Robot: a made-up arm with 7 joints.
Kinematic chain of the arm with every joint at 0, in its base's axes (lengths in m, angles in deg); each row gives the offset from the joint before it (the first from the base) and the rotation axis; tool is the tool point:
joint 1: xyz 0 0 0.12 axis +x
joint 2: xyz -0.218 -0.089 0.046 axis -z
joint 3: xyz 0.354 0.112 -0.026 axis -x
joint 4: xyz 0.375 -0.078 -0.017 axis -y
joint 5: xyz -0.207 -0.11 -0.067 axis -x
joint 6: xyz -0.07 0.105 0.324 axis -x
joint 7: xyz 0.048 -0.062 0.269 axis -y
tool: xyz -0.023 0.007 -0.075
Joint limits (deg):
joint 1: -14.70..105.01
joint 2: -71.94..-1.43
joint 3: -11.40..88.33
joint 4: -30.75..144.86
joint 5: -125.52..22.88
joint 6: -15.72..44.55
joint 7: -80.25..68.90
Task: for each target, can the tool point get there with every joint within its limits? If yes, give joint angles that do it. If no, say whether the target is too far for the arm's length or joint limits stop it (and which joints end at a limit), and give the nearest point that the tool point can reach.
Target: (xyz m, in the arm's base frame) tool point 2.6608 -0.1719 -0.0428
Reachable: no: too far | nearest point 1.1396 -0.1164 0.0098 | short by 1.523 m
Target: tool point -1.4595 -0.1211 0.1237
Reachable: no: joint limits stop it (at a limit: joint 1, joint 2, joint 3, joint 7) | nearest point -0.6607 -0.2581 0.4441 | short by 0.872 m
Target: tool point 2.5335 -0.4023 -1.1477
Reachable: no: too far | nearest point 1.0355 -0.2037 -0.4733 | short by 1.655 m
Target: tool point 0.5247 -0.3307 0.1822
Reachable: yes | joints 68.46 -44.64 40.55 56.47 -75.71 -10.97 20.84
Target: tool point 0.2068 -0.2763 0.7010
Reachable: yes | joints 46.58 -44.85 43.09 -0.75 -45.17 -6.77 34.49
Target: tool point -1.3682 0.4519 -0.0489
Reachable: no: joint limits stop it (at a limit: joint 1, joint 2, joint 3, joint 7) | nearest point -0.6977 0.5599 0.0516 | short by 0.686 m
